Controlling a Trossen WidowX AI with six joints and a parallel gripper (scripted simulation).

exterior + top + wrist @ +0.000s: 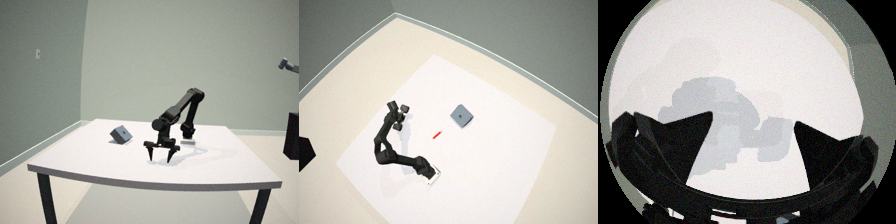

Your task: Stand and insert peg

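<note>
The red peg is 110 mm ahead of my gripper tip and 280 mm to the right of it. The rest, counted from my gripper tip: grey sloped panel 320 mm ahead, 320 mm to the right, 30 mm above.
</note>
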